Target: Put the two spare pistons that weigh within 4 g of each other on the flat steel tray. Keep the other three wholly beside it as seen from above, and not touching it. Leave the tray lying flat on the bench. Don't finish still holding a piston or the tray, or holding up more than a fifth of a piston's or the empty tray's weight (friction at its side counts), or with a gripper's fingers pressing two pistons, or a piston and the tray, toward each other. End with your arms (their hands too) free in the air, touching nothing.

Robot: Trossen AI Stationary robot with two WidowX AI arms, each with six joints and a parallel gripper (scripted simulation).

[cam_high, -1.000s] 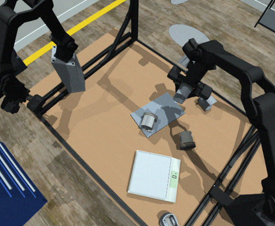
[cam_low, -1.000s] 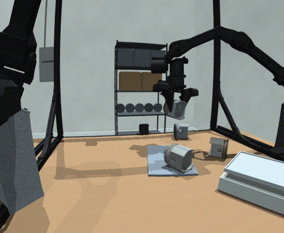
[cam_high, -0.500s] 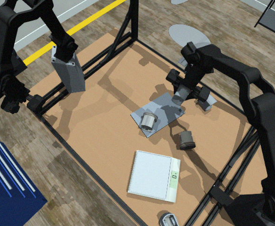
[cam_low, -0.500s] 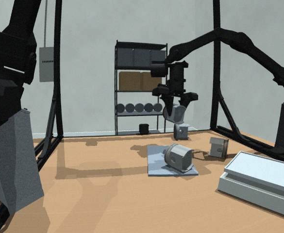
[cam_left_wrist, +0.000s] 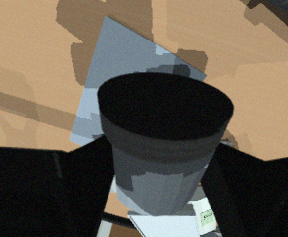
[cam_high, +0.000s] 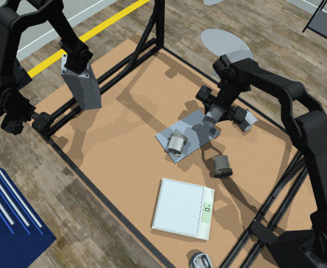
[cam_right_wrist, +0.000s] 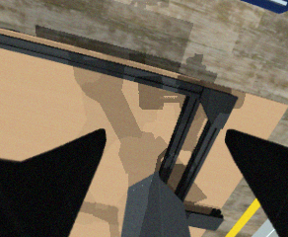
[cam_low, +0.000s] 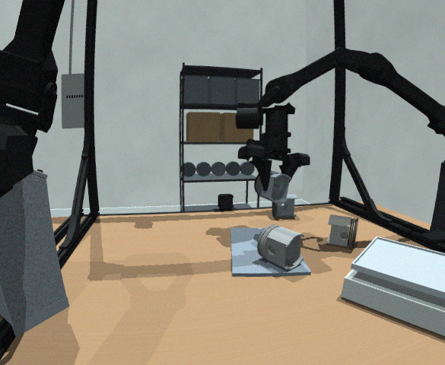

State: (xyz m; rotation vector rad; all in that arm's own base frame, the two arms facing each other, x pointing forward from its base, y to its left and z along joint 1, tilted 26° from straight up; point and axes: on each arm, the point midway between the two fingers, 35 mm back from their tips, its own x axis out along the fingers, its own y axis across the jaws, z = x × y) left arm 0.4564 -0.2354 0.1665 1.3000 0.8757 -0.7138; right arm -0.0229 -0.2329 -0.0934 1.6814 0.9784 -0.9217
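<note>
Now: left hand 150 mm above the flat steel tray, 70 mm short of it and 50 mm to the left of it.
</note>
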